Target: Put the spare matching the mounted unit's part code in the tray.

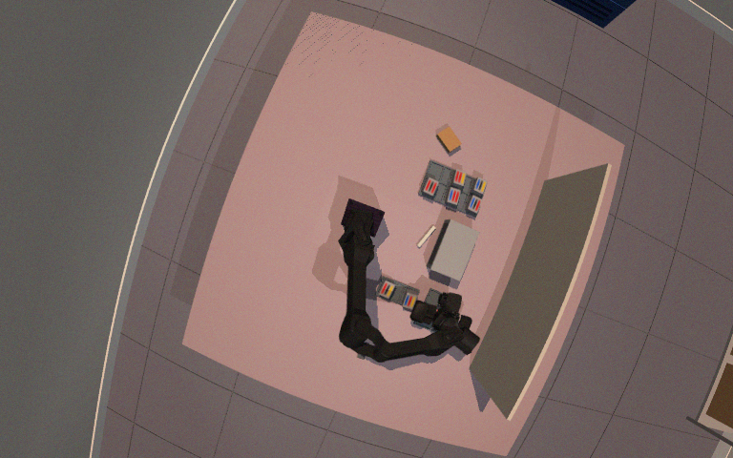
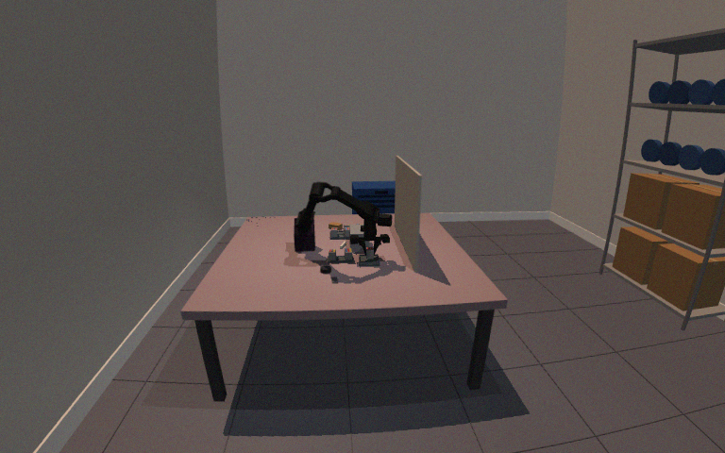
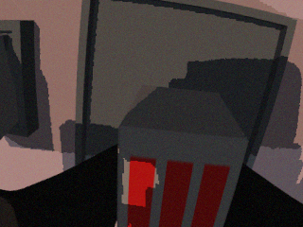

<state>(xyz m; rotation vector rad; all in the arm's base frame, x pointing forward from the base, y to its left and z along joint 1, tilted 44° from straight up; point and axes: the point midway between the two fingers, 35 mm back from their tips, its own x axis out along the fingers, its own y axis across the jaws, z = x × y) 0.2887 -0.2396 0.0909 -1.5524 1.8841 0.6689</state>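
Right now the grey tray is 3 cm below my gripper tip. The rest, counted from my gripper tip: tall upright board 24 cm ahead, 20 cm above, 17 cm to the left.
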